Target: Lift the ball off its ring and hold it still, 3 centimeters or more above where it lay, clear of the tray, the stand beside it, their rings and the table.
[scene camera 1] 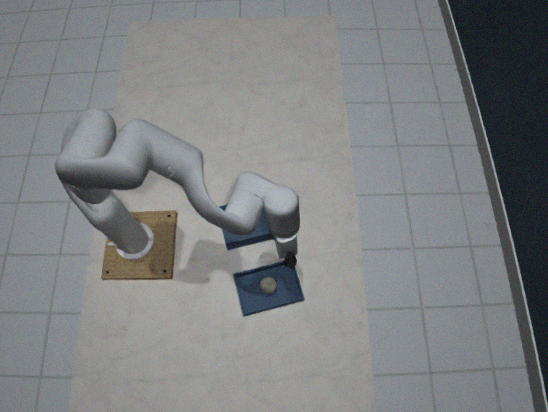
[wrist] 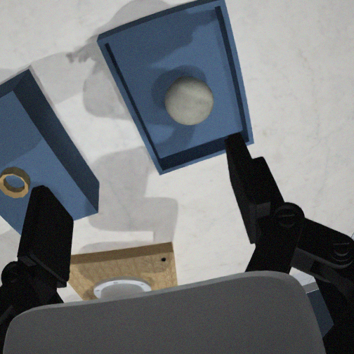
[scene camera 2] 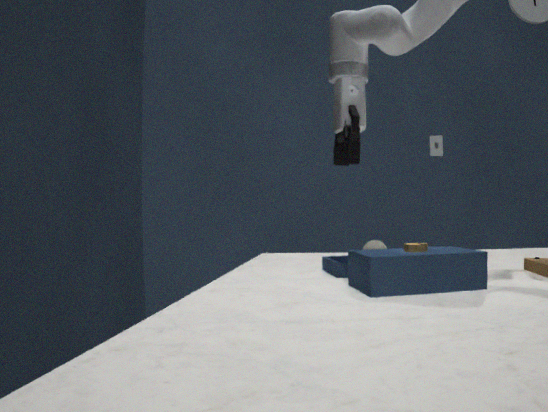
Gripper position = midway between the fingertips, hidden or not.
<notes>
In view: the gripper [scene camera 2: 345, 164], a pale ball [wrist: 188, 100], a blue tray [scene camera 1: 252, 300] and a blue stand [scene camera 2: 416, 269].
The gripper shows as well in the wrist view [wrist: 138, 180]. The blue tray is seen too in the wrist view [wrist: 144, 56]. The blue stand also shows in scene camera 1 [scene camera 1: 261, 233].
</notes>
